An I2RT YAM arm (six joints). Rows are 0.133 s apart.
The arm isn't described. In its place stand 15 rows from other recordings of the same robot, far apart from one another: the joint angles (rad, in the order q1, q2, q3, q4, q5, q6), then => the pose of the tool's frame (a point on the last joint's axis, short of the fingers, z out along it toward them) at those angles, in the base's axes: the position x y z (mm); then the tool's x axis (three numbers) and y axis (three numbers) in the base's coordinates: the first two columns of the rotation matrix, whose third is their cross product.
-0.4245, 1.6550, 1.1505, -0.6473, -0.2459, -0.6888 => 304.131, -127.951, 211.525, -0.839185, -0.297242, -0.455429, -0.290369, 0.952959, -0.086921
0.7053, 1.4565, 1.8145, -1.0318, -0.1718, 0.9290 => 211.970, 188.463, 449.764, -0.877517, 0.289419, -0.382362, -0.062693, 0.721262, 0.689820
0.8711, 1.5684, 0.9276, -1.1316, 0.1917, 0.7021 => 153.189, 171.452, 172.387, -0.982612, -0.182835, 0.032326, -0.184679, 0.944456, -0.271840
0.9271, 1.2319, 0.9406, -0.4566, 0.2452, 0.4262 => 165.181, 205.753, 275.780, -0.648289, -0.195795, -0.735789, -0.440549, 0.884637, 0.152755
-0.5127, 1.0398, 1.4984, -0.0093, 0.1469, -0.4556 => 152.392, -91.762, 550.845, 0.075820, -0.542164, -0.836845, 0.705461, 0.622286, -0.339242
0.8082, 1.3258, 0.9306, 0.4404, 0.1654, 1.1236 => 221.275, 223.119, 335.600, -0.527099, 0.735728, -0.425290, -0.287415, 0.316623, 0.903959
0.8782, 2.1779, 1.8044, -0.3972, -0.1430, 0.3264 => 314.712, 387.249, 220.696, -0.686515, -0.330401, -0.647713, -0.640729, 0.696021, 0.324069
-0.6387, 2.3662, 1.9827, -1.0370, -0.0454, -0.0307 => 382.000, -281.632, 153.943, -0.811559, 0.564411, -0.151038, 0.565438, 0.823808, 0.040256
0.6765, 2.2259, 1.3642, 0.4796, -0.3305, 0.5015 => 371.591, 313.162, 135.828, -0.652515, 0.059255, -0.755456, -0.585374, 0.593667, 0.552174
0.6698, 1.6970, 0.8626, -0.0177, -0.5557, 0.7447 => 247.720, 220.133, 155.721, -0.975858, -0.038358, -0.215011, -0.188110, 0.647837, 0.738188
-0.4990, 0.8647, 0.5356, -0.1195, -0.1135, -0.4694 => 176.216, -91.446, 244.543, -0.514175, -0.231628, -0.825816, 0.171863, 0.915490, -0.363786
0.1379, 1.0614, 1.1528, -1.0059, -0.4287, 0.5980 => 190.789, 41.418, 341.816, -0.860389, 0.397546, -0.318886, 0.130831, 0.777035, 0.615711
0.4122, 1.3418, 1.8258, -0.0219, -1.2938, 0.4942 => 191.486, 121.101, 575.053, -0.066544, 0.112475, -0.991424, -0.984697, -0.167803, 0.047056
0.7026, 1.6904, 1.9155, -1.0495, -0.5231, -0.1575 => 254.174, 238.524, 411.820, -0.424929, -0.537847, -0.728118, -0.896405, 0.362034, 0.255713
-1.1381, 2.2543, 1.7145, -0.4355, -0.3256, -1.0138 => 215.029, -438.385, 154.559, -0.849775, -0.078195, -0.521313, 0.120259, 0.934102, -0.336142
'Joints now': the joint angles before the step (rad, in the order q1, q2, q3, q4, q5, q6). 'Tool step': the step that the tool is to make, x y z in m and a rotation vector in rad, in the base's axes. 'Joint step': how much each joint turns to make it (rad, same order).
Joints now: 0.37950, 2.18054, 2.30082, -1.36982, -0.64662, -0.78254
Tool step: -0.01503, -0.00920, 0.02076, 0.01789, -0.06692, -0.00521
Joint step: -0.00658, -0.09858, -0.07845, 0.04565, 0.00698, -0.00505
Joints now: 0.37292, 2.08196, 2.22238, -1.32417, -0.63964, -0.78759
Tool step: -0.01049, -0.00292, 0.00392, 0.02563, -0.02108, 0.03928
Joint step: 0.00064, -0.05370, -0.06868, 0.02126, -0.02966, -0.03728
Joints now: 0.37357, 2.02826, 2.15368, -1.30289, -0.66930, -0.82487
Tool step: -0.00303, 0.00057, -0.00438, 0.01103, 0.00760, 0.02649
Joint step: 0.00258, -0.01187, -0.03527, 0.00640, -0.02107, -0.02220
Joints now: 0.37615, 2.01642, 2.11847, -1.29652, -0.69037, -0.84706
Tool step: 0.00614, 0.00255, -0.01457, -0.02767, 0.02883, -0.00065
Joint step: 0.00127, 0.03070, -0.00793, -0.00119, 0.01484, -0.00449
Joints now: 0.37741, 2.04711, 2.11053, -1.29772, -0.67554, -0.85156
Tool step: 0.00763, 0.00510, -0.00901, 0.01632, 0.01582, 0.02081
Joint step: 0.00288, 0.04195, 0.02653, -0.00164, -0.02567, -0.01321
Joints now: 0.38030, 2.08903, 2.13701, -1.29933, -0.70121, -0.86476
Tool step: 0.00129, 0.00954, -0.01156, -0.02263, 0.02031, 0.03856
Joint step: 0.01997, 0.03595, 0.01449, -0.02407, 0.00719, -0.02823
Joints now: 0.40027, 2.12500, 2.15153, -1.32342, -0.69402, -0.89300
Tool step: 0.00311, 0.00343, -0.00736, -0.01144, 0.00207, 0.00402
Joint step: 0.00510, 0.01711, -0.00148, 0.01091, 0.00965, -0.00201
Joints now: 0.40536, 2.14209, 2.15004, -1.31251, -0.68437, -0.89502
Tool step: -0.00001, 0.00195, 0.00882, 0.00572, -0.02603, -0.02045
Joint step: 0.00490, -0.00793, 0.01942, 0.01724, 0.01208, 0.02936
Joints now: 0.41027, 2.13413, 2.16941, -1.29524, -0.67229, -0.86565
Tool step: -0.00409, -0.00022, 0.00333, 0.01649, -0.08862, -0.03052
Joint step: 0.00540, -0.07369, -0.11357, 0.14791, 0.03193, 0.03313
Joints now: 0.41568, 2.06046, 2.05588, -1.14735, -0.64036, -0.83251
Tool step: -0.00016, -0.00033, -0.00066, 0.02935, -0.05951, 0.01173
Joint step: -0.00109, -0.03081, -0.05978, 0.08752, -0.00813, -0.01290
